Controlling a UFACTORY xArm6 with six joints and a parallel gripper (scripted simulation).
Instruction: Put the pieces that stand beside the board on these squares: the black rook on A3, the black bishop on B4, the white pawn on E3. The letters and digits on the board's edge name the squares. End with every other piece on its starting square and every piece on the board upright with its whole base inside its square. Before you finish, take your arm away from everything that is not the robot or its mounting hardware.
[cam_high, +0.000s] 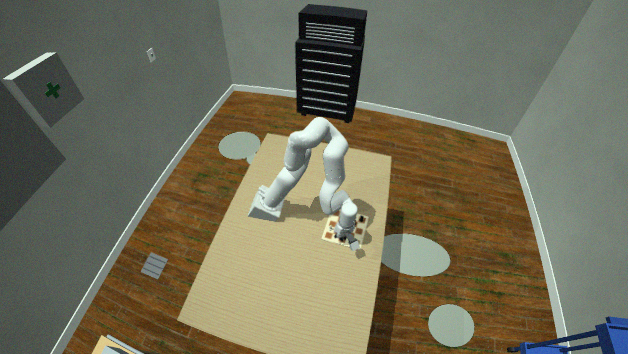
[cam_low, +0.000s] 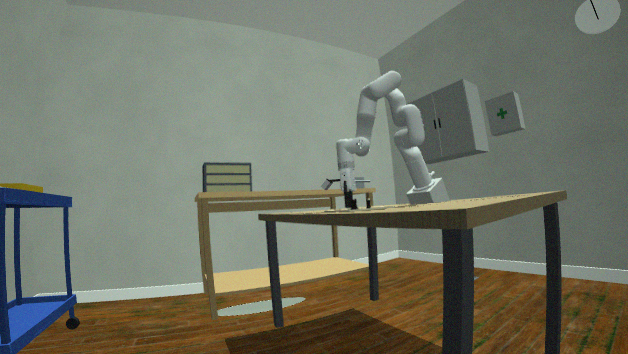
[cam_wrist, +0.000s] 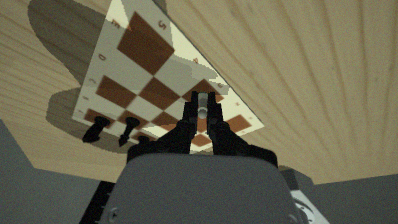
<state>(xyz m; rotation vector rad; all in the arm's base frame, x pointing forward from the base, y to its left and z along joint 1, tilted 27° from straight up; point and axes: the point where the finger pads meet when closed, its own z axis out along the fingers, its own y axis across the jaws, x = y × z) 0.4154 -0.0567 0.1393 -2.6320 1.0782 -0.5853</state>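
Right now the white pawn is 10 mm below my hand. Also, from my hand: black chess piece (150 mm to the left, 10 mm below); then chessboard (80 mm to the left, 30 mm below).
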